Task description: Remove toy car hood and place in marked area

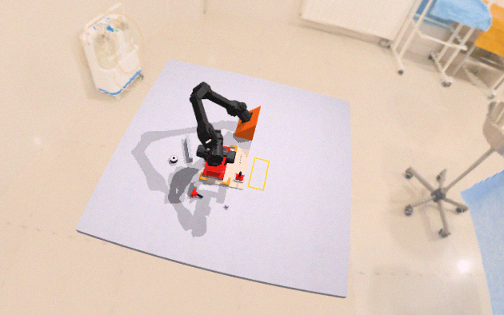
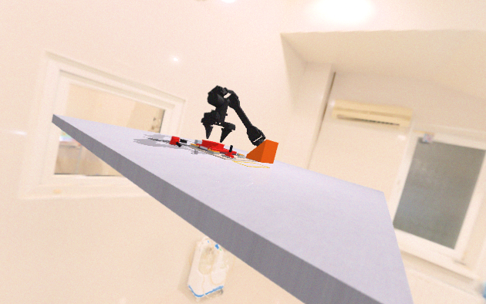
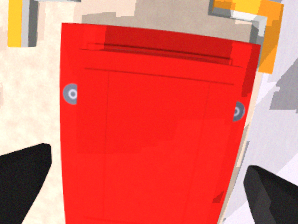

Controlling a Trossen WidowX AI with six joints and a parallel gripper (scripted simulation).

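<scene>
My gripper tip is 20 mm above the red hood. The rest, counted from my gripper tip: wheel 220 mm to the right, 50 mm below, 20 mm ahead.
</scene>
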